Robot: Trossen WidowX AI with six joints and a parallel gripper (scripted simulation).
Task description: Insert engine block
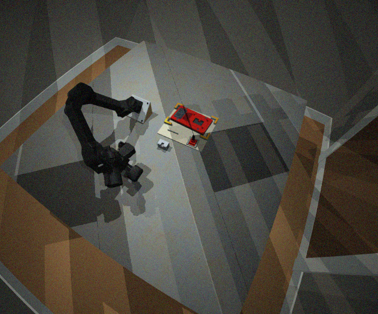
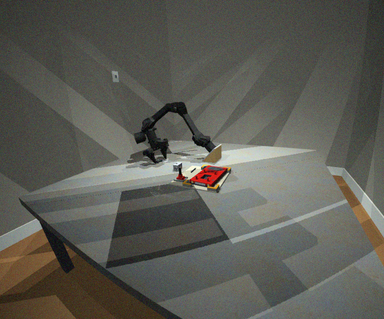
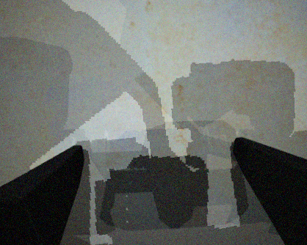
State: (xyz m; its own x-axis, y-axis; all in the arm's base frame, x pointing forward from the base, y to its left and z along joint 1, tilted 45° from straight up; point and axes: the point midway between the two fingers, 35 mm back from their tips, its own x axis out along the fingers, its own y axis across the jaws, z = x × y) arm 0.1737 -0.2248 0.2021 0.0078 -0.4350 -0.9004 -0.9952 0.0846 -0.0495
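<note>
My gripper tip is now 70 mm short of the engine block, 170 mm to the right of it and 20 mm below it. From my gripper tip the other things lie so: black upright post (190 mm ahead, 270 mm to the left, 30 mm above); beige board (120 mm ahead, 360 mm to the left, 10 mm above).
</note>
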